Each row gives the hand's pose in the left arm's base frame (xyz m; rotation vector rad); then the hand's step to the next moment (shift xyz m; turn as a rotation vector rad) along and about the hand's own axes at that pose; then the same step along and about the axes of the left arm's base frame.
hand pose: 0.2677 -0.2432 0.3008 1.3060 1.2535 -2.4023
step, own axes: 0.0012 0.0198 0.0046 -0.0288 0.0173 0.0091
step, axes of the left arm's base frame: 0.0056 -0.0158 -0.0116 0.0200 -0.0250 0.0136
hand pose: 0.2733 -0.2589 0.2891 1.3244 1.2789 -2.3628
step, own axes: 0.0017 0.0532 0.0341 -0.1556 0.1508 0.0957
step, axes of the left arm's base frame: 0.0035 -0.0579 -0.0250 0.1069 -0.2053 0.0501
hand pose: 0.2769 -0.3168 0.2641 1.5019 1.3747 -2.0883
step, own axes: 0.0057 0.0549 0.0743 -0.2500 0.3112 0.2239
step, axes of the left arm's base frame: -0.0138 -0.0857 -0.0322 0.1722 -0.4217 0.0451
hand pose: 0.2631 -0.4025 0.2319 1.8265 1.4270 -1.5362
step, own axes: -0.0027 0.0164 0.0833 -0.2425 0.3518 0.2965
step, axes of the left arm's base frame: -0.0292 -0.0732 -0.0315 0.1680 -0.4922 0.0006
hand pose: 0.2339 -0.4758 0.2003 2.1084 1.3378 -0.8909
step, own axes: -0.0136 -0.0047 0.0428 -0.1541 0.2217 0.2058
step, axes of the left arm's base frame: -0.0198 -0.0359 -0.0188 0.1004 -0.3241 -0.0114
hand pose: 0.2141 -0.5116 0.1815 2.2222 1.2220 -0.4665
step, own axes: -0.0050 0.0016 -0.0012 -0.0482 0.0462 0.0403
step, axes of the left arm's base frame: -0.0012 -0.0032 0.0041 0.0126 -0.0765 0.0084
